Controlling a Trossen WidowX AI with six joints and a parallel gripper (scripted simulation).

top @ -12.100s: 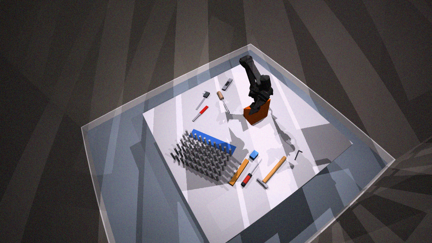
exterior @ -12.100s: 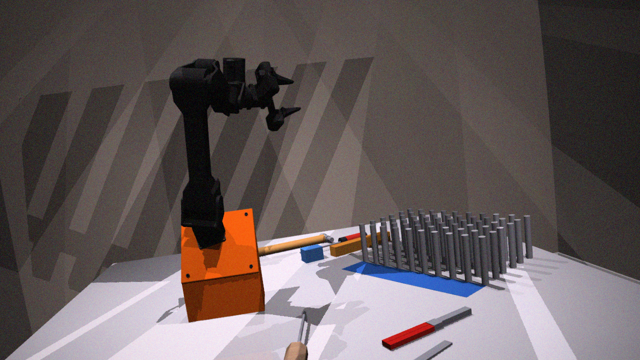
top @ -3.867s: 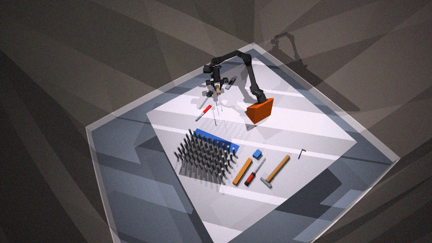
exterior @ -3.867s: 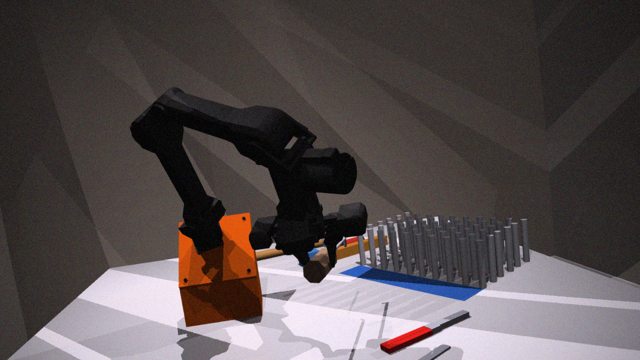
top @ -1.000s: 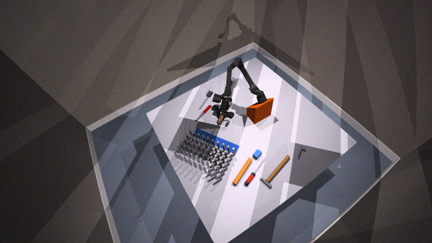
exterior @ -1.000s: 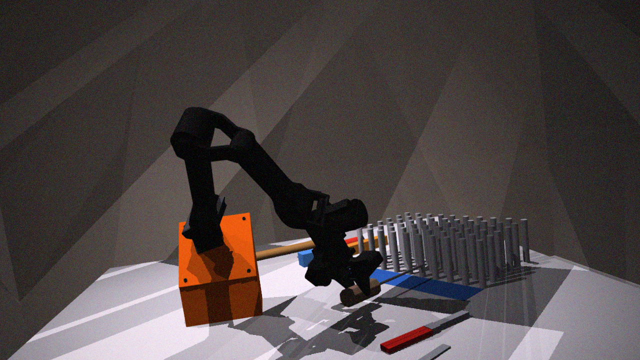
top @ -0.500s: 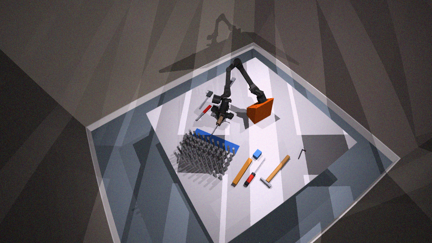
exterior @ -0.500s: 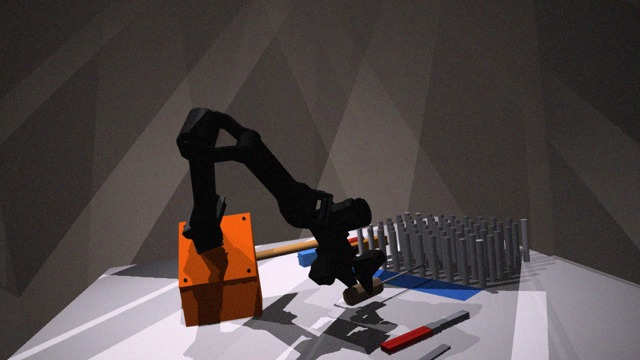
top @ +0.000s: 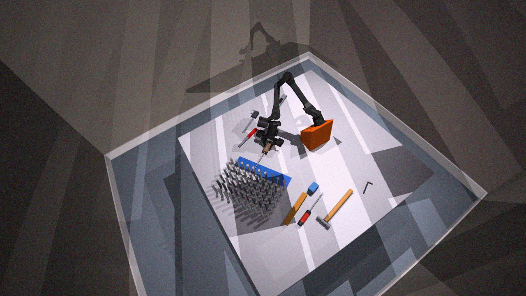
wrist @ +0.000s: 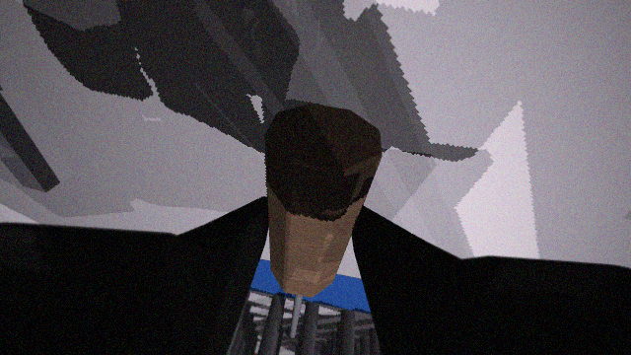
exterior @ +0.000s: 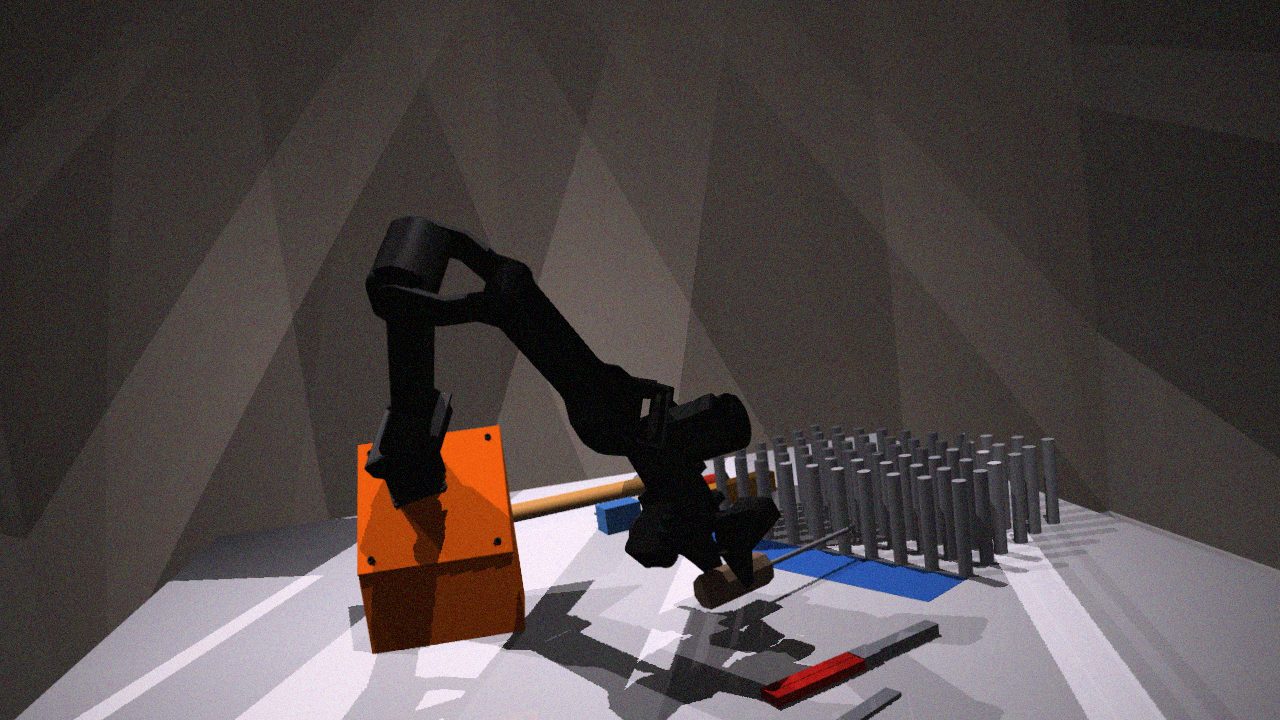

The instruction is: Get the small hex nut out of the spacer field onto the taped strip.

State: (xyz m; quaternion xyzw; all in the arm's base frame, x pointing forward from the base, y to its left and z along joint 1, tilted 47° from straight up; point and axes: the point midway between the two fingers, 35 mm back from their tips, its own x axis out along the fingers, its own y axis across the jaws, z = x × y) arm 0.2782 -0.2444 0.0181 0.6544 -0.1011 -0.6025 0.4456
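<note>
Right now the blue taped strip is 14 cm ahead of my gripper tip, 10 cm to the left of it and 3 cm below it. Round my gripper tip: hex nut: 31 cm ahead, 13 cm to the left, 3 cm below; then orange bar: 15 cm ahead, 44 cm to the left, 2 cm below; then blue block: 2 cm behind, 42 cm to the left, 1 cm below.
</note>
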